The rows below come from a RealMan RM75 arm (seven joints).
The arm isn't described. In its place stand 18 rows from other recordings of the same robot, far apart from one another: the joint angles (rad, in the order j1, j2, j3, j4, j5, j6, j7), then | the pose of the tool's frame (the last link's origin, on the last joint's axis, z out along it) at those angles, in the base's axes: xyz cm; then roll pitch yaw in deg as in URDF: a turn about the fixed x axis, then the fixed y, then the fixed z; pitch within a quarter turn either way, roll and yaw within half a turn.
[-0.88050 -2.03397 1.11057 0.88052 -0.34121 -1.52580 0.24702] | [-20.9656 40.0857 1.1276 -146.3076 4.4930 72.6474]
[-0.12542 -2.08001 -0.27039 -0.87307 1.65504 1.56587 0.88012] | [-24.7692 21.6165 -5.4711 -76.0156 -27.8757 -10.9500]
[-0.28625 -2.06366 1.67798 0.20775 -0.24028 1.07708 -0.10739] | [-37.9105 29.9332 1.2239 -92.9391 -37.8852 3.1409]
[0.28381 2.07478 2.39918 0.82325 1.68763 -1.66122 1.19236] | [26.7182 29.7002 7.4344 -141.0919 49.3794 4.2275]
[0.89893 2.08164 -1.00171 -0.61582 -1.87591 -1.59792 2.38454] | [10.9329 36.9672 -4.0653 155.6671 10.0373 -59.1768]
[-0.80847 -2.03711 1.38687 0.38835 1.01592 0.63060 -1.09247] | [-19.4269 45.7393 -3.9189 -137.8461 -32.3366 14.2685]
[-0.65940 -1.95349 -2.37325 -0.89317 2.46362 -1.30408 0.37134] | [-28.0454 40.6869 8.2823 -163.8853 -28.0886 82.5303]
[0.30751 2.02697 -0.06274 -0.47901 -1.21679 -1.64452 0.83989] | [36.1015 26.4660 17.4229 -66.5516 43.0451 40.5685]
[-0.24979 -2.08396 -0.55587 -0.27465 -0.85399 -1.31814 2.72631] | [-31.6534 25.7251 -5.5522 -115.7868 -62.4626 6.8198]
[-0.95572 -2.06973 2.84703 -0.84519 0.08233 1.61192 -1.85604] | [-28.9813 36.1645 4.7195 -167.4111 -14.3719 61.2498]
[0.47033 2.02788 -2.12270 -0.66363 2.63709 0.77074 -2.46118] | [19.8957 32.3065 -11.7933 -152.1638 28.8038 0.1668]
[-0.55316 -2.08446 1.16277 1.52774 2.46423 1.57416 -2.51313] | [-16.1331 36.2307 5.3713 -154.0443 -4.5819 38.6570]
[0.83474 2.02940 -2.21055 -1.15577 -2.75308 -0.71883 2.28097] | [8.9466 37.2672 -12.8069 -158.8260 -31.1800 31.0463]
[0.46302 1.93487 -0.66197 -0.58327 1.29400 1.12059 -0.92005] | [34.9454 36.7256 7.8611 177.2033 49.4173 -89.2608]
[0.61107 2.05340 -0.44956 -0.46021 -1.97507 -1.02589 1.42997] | [31.6869 39.0519 1.6004 -147.3361 40.0636 -37.7922]
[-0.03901 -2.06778 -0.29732 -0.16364 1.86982 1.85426 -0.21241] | [-34.7958 15.9886 1.8780 -73.5308 -46.9398 -29.8733]
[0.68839 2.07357 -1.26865 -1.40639 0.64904 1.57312 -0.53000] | [13.2427 37.4964 2.2302 -156.7904 -1.5227 -39.2705]
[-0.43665 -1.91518 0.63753 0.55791 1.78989 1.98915 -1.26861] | [-27.3539 27.8298 7.5923 -178.3605 -44.8255 16.4888]
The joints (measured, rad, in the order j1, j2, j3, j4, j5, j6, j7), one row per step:
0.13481 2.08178 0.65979 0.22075 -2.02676 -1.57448 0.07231
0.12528 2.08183 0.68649 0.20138 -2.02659 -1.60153 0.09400
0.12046 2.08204 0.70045 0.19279 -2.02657 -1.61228 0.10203
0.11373 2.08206 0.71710 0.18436 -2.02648 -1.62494 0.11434
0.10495 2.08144 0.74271 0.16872 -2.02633 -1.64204 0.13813
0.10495 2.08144 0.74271 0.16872 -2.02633 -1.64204 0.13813
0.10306 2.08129 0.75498 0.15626 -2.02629 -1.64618 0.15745
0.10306 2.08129 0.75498 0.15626 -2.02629 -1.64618 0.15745
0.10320 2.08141 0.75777 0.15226 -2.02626 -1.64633 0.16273
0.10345 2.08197 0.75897 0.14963 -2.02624 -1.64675 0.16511
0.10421 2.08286 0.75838 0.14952 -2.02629 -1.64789 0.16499
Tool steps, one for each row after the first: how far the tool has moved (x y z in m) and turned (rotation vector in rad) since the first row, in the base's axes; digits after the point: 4 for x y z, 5 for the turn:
0.0048 -0.0059 0.0078 0.03465 0.00497 -0.00761
0.0072 -0.0089 0.0113 0.05098 0.00584 -0.01376
0.0100 -0.0127 0.0154 0.07044 0.01048 -0.02043
0.0146 -0.0184 0.0218 0.09769 0.01927 -0.03070
0.0146 -0.0184 0.0218 0.09769 0.01927 -0.03070
0.0175 -0.0208 0.0248 0.10622 0.02784 -0.03679
0.0175 -0.0208 0.0248 0.10622 0.02784 -0.03679
0.0183 -0.0212 0.0255 0.10732 0.03003 -0.03863
0.0186 -0.0215 0.0256 0.10772 0.03081 -0.03947
0.0182 -0.0212 0.0253 0.10772 0.03127 -0.03765

